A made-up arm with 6 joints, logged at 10 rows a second.
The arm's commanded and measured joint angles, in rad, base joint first. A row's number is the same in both.
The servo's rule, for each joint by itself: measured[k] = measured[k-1] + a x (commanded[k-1-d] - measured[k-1]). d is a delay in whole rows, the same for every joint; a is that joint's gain. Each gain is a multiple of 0.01, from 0.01 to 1. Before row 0 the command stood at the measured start. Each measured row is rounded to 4 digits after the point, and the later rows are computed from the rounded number. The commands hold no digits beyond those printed.
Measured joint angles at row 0:
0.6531, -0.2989, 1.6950, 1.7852, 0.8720, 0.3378
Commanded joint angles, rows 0 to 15:
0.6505, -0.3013, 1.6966, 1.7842, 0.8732, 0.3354
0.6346, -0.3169, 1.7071, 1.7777, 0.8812, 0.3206
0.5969, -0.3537, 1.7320, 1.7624, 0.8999, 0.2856
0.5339, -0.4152, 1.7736, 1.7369, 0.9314, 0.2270
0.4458, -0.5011, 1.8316, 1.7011, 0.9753, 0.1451
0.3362, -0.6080, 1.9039, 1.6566, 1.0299, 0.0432
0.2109, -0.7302, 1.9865, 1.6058, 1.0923, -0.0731
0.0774, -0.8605, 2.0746, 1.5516, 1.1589, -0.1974
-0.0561, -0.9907, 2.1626, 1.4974, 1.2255, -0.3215
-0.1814, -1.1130, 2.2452, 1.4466, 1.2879, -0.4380
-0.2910, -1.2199, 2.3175, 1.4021, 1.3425, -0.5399
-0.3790, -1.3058, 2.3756, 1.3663, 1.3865, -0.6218
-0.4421, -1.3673, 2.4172, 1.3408, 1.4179, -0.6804
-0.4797, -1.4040, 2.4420, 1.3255, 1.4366, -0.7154
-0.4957, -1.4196, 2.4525, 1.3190, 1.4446, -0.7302
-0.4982, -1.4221, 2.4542, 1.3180, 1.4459, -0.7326
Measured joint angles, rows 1 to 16:
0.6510, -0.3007, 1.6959, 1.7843, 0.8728, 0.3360
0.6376, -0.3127, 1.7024, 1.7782, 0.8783, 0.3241
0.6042, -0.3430, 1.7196, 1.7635, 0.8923, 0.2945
0.5466, -0.3964, 1.7509, 1.7388, 0.9177, 0.2425
0.4639, -0.4739, 1.7977, 1.7037, 0.9551, 0.1675
0.3592, -0.5731, 1.8593, 1.6599, 1.0037, 0.0718
0.2376, -0.6894, 1.9331, 1.6096, 1.0613, -0.0398
0.1062, -0.8160, 2.0152, 1.5557, 1.1247, -0.1612
-0.0269, -0.9453, 2.1007, 1.5015, 1.1902, -0.2846
-0.1536, -1.0694, 2.1845, 1.4504, 1.2537, -0.4027
-0.2663, -1.1808, 2.2616, 1.4055, 1.3114, -0.5083
-0.3587, -1.2733, 2.3277, 1.3690, 1.3602, -0.5957
-0.4271, -1.3429, 2.3796, 1.3428, 1.3977, -0.6609
-0.4702, -1.3881, 2.4158, 1.3267, 1.4230, -0.7029
-0.4911, -1.4114, 2.4371, 1.3195, 1.4370, -0.7239
-0.4969, -1.4193, 2.4470, 1.3181, 1.4428, -0.7306
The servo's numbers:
d 0
a 0.82 0.74 0.58 0.93 0.65 0.77

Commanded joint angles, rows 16 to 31:
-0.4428, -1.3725, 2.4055, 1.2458, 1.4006, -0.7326
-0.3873, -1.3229, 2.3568, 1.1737, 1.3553, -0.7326
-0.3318, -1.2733, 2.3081, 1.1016, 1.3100, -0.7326
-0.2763, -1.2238, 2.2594, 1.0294, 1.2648, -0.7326
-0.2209, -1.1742, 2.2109, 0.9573, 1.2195, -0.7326
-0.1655, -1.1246, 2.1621, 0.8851, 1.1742, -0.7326
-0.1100, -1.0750, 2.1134, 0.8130, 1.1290, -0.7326
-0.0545, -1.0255, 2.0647, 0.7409, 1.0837, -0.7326
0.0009, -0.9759, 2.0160, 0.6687, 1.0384, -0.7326
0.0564, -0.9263, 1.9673, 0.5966, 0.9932, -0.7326
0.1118, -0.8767, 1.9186, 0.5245, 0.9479, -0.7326
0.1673, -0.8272, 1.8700, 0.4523, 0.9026, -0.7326
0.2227, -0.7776, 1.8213, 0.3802, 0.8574, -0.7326
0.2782, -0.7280, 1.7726, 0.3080, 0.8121, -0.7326
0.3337, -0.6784, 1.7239, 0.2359, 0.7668, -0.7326
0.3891, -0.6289, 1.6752, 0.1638, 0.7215, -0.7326
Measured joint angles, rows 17 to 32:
-0.4525, -1.3847, 2.4229, 1.2509, 1.4154, -0.7321
-0.3990, -1.3390, 2.3846, 1.1791, 1.3763, -0.7325
-0.3439, -1.2904, 2.3402, 1.1070, 1.3332, -0.7326
-0.2885, -1.2411, 2.2933, 1.0348, 1.2887, -0.7326
-0.2331, -1.1916, 2.2455, 0.9627, 1.2437, -0.7326
-0.1777, -1.1420, 2.1971, 0.8905, 1.1985, -0.7326
-0.1222, -1.0924, 2.1486, 0.8184, 1.1533, -0.7326
-0.0667, -1.0429, 2.0999, 0.7463, 1.1081, -0.7326
-0.0113, -0.9933, 2.0512, 0.6741, 1.0628, -0.7326
0.0442, -0.9437, 2.0025, 0.6020, 1.0176, -0.7326
0.0996, -0.8941, 1.9538, 0.5299, 0.9723, -0.7326
0.1551, -0.8446, 1.9052, 0.4577, 0.9270, -0.7326
0.2105, -0.7950, 1.8565, 0.3856, 0.8818, -0.7326
0.2660, -0.7454, 1.8078, 0.3134, 0.8365, -0.7326
0.3215, -0.6958, 1.7591, 0.2413, 0.7912, -0.7326
0.3769, -0.6463, 1.7104, 0.1692, 0.7459, -0.7326

